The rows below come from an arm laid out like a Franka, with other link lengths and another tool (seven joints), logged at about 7 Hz.
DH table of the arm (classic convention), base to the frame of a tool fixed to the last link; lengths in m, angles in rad. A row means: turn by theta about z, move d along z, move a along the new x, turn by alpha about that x. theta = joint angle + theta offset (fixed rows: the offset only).
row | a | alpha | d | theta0
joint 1 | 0 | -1.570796 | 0.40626 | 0
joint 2 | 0 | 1.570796 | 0 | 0
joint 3 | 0.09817 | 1.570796 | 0.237 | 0
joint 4 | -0.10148 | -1.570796 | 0 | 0
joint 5 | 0 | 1.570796 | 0.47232 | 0
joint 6 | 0.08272 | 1.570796 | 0 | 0
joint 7 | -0.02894 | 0.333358 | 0.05 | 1.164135
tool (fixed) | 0 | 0 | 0.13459 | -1.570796
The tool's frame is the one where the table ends.
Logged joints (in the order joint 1, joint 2, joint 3, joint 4, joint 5, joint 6, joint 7), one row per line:
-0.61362 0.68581 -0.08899 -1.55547 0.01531 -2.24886 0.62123
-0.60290 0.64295 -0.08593 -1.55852 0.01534 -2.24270 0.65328
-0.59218 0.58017 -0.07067 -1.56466 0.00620 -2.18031 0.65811
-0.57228 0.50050 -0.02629 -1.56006 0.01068 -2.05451 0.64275
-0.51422 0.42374 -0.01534 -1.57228 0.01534 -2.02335 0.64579
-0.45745 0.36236 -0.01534 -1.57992 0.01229 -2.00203 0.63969
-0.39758 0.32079 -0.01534 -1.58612 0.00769 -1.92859 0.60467
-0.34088 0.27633 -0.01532 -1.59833 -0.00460 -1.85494 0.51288
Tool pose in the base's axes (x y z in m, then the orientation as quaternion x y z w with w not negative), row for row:
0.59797 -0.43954 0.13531 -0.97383 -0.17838 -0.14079 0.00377
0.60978 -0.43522 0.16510 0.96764 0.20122 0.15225 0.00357
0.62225 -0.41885 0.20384 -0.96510 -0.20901 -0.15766 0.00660
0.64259 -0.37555 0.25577 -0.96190 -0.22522 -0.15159 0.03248
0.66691 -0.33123 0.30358 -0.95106 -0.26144 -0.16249 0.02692
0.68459 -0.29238 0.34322 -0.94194 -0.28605 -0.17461 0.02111
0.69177 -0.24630 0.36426 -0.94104 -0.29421 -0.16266 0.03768
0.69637 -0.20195 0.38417 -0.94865 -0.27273 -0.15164 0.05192
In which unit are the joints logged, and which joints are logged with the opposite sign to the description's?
The joints are logged in radians. Opposite sign: joint 5, joint 6, joint 7.
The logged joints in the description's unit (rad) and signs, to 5 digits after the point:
-0.61362 0.68581 -0.08899 -1.55547 -0.01531 2.24886 -0.62123
-0.60290 0.64295 -0.08593 -1.55852 -0.01534 2.24270 -0.65328
-0.59218 0.58017 -0.07067 -1.56466 -0.00620 2.18031 -0.65811
-0.57228 0.50050 -0.02629 -1.56006 -0.01068 2.05451 -0.64275
-0.51422 0.42374 -0.01534 -1.57228 -0.01534 2.02335 -0.64579
-0.45745 0.36236 -0.01534 -1.57992 -0.01229 2.00203 -0.63969
-0.39758 0.32079 -0.01534 -1.58612 -0.00769 1.92859 -0.60467
-0.34088 0.27633 -0.01532 -1.59833 0.00460 1.85494 -0.51288

